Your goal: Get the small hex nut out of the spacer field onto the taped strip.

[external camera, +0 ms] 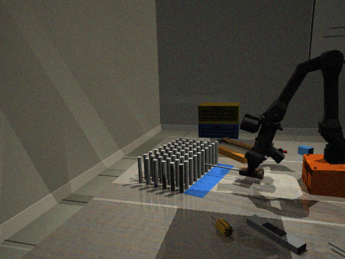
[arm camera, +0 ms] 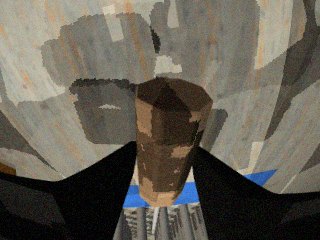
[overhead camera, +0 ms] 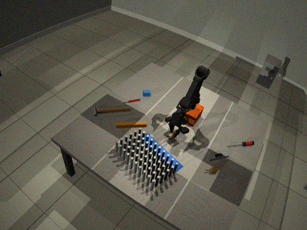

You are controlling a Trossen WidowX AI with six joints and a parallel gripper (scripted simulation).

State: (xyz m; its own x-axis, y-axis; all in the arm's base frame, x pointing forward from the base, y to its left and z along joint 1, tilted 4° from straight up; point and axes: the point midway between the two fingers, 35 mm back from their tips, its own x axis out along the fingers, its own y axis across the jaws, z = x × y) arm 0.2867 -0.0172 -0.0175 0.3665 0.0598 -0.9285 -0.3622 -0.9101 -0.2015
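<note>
The blue taped strip is 16 cm ahead of my gripper tip, 2 cm to the right of it and 4 cm below it. Also, from my gripper tip: hex nut 29 cm ahead, 12 cm to the right, 3 cm below; orange bar 6 cm ahead, 31 cm to the right, 2 cm below; wooden-handled tool 10 cm ahead, 4 cm to the right.
</note>
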